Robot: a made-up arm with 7 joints.
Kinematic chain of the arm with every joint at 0, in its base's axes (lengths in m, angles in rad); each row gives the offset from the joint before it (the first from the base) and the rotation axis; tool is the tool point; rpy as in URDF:
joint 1: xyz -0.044 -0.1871 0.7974 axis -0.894 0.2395 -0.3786
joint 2: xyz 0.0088 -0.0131 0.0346 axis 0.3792 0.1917 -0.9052
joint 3: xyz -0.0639 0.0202 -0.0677 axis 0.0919 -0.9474 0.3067
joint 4: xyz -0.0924 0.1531 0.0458 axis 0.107 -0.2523 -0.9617
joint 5: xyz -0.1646 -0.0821 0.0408 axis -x
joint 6: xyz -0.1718 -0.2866 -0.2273 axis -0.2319 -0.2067 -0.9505
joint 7: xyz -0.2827 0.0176 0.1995 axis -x
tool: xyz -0.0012 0.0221 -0.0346 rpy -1.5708 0 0
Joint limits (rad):
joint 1: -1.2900..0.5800
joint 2: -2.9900..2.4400
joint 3: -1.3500..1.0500
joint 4: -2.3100..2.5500
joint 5: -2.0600..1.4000
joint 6: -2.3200..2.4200
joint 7: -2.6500..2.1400
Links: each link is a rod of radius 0.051 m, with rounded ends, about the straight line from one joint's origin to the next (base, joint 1, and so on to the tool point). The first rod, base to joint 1, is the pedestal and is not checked.
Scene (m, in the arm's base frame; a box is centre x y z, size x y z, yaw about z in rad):
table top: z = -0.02
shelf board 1: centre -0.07 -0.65 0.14 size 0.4 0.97 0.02 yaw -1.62
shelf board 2: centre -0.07 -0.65 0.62 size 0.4 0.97 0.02 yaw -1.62
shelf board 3: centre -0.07 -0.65 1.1 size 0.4 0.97 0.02 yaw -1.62
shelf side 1: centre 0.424 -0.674 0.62 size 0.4 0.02 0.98 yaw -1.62
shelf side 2: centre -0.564 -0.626 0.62 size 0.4 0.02 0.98 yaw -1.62
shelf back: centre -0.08 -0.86 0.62 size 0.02 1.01 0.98 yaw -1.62
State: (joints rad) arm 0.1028 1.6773 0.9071 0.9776 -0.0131 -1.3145 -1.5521
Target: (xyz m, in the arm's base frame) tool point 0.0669 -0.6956 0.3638
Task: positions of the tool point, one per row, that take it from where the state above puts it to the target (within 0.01 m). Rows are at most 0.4 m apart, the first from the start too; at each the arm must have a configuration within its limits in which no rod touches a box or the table.
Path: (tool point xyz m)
1: -0.2268 0.4475 0.3328
2: -0.3179 0.1725 0.2658
3: -0.2246 -0.0604 0.2572
4: -0.0428 -0.1643 0.3229
5: -0.0552 -0.2901 0.2780
6: -0.0410 -0.4318 0.2686
7: 0.0006 -0.5726 0.2981
8: 0.0669 -0.6956 0.3638

